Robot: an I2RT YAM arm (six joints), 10 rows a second.
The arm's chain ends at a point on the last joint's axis. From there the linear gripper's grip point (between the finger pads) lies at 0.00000 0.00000 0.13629 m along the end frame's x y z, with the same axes.
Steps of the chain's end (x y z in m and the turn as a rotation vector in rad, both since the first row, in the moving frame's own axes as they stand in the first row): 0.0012, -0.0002, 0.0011, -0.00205, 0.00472, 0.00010; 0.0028, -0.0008, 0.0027, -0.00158, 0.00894, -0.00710; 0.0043, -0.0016, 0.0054, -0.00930, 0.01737, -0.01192; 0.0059, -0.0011, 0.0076, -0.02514, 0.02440, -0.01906; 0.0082, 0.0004, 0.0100, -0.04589, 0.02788, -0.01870; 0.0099, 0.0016, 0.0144, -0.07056, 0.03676, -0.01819; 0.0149, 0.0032, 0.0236, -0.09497, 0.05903, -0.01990
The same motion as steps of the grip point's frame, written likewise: 0.0018, 0.0001, 0.0011, -0.00205, 0.00472, 0.00010; 0.0040, -0.0006, 0.0027, -0.00158, 0.00894, -0.00710; 0.0067, -0.0003, 0.0054, -0.00930, 0.01737, -0.01192; 0.0093, 0.0023, 0.0075, -0.02514, 0.02440, -0.01906; 0.0121, 0.0066, 0.0098, -0.04589, 0.02788, -0.01870; 0.0150, 0.0112, 0.0140, -0.07056, 0.03676, -0.01819; 0.0231, 0.0160, 0.0227, -0.09497, 0.05903, -0.01990
